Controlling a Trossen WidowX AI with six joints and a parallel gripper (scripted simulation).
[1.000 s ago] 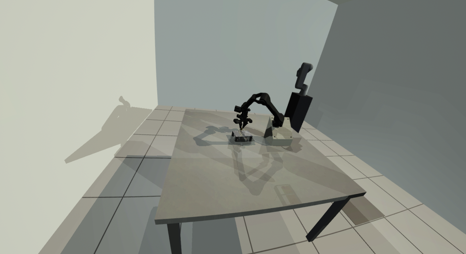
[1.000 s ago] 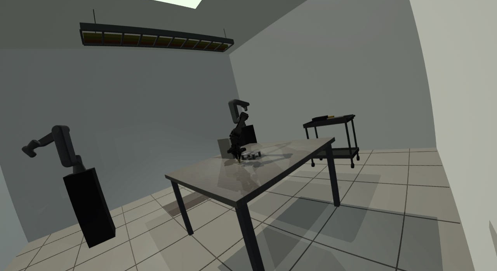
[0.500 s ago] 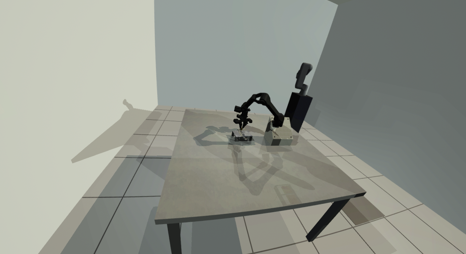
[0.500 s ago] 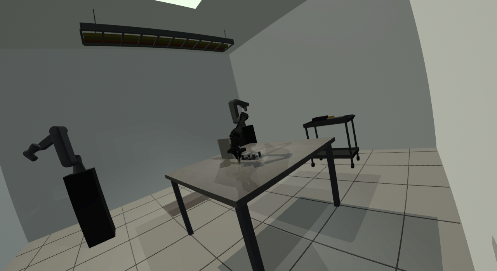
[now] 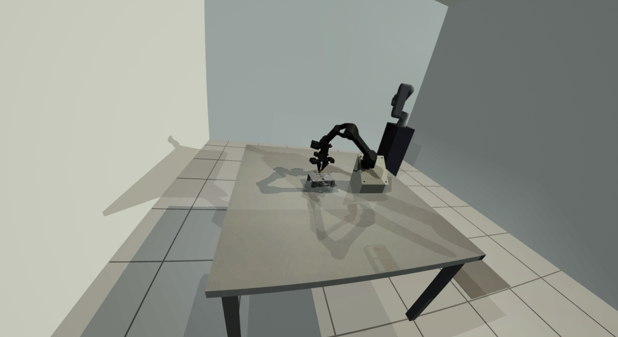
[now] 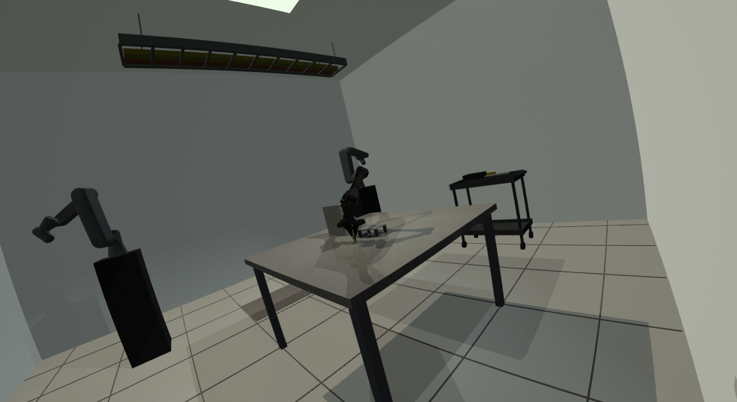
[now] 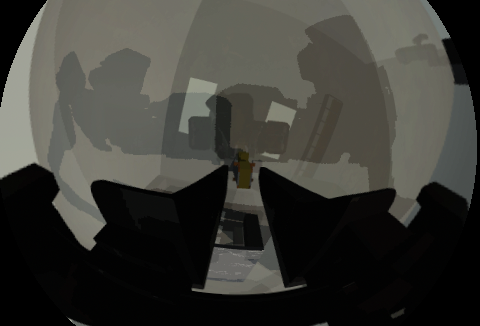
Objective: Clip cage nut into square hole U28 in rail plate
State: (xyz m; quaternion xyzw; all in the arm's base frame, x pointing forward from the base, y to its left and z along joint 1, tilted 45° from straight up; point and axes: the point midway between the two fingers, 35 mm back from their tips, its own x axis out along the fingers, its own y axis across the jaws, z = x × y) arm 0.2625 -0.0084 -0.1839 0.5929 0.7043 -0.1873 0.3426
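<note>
Right now my gripper tip is 10 mm above the cage nut.
</note>
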